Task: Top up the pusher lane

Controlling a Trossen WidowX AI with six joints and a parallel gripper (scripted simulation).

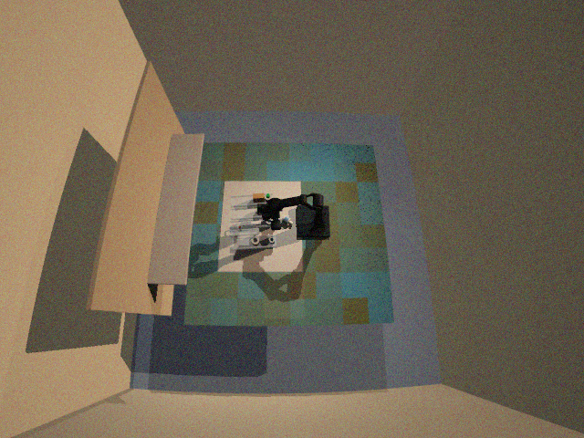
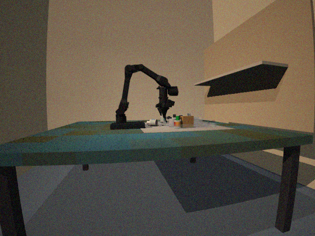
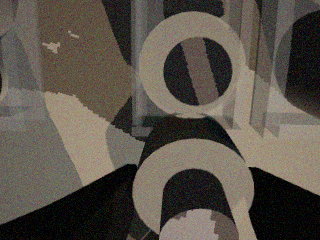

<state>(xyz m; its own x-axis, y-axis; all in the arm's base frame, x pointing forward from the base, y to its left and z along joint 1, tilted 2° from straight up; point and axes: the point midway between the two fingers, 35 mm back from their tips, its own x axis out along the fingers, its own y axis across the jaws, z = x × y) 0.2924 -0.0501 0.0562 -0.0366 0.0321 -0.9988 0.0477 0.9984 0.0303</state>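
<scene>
The white mat is 100 mm ahead of my gripper tip and 60 mm below it. The rest, counted from my gripper tip: pusher lane 180 mm ahead, 40 mm below, 20 mm to the left; then shelf 540 mm ahead, 310 mm above, 60 mm to the right; then brown box 180 mm to the right, 90 mm ahead, 20 mm below.
</scene>
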